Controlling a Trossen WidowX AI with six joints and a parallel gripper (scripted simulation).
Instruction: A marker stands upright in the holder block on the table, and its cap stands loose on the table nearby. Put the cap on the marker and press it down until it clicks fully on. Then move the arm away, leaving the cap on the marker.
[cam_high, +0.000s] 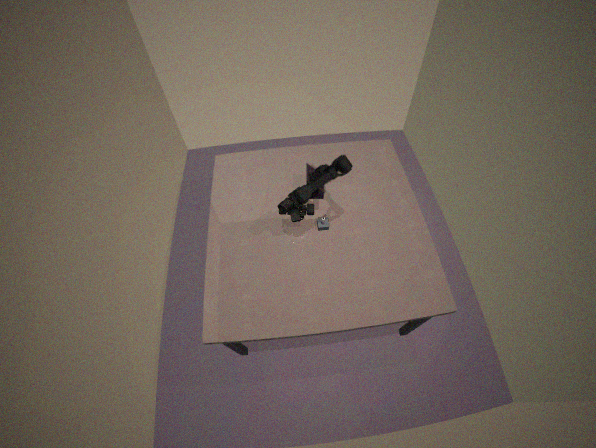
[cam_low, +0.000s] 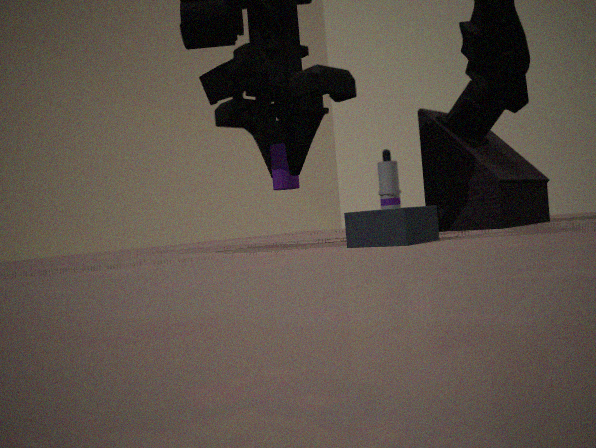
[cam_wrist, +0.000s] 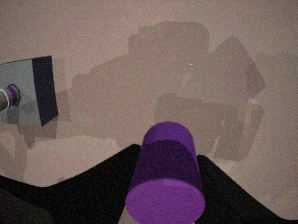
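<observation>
Now: gripper tip 3 cm short of the grey holder block, 14 cm to the right of it and 6 cm above it. Also, from my gripper tip: purple cap 1 cm above.
</observation>
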